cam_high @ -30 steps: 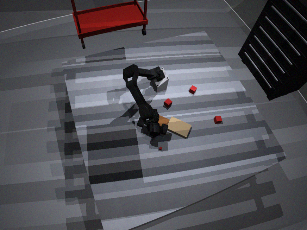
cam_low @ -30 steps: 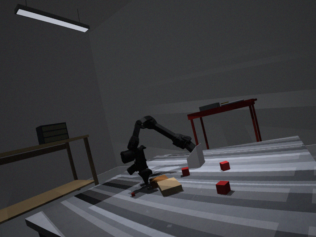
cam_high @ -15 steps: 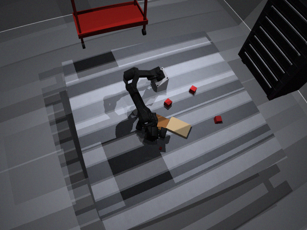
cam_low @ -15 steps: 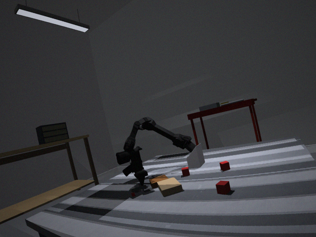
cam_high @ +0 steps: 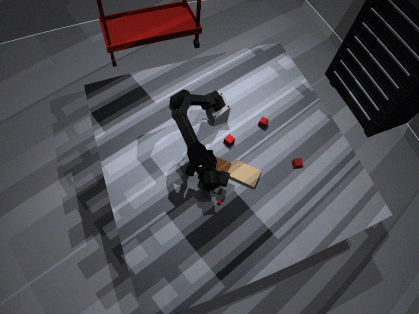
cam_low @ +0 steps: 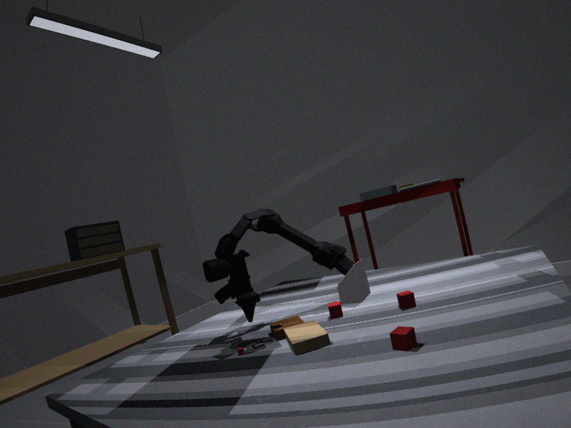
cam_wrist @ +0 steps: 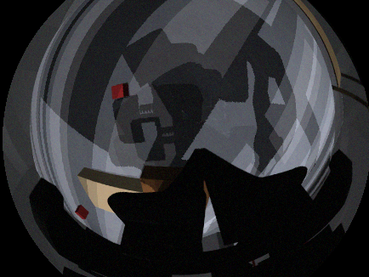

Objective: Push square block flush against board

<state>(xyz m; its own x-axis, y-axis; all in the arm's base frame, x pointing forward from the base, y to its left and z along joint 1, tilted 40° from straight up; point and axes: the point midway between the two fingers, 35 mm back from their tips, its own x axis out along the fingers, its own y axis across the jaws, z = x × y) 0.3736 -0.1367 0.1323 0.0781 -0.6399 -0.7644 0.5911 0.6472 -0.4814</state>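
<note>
My gripper tip is 90 mm to the right of the square block, 60 mm past it and 40 mm above it. The rest, counted from my gripper tip: tiny red cube 100 mm ahead, 50 mm below, 30 mm to the left; tan board 190 mm to the left, 40 mm below.
</note>
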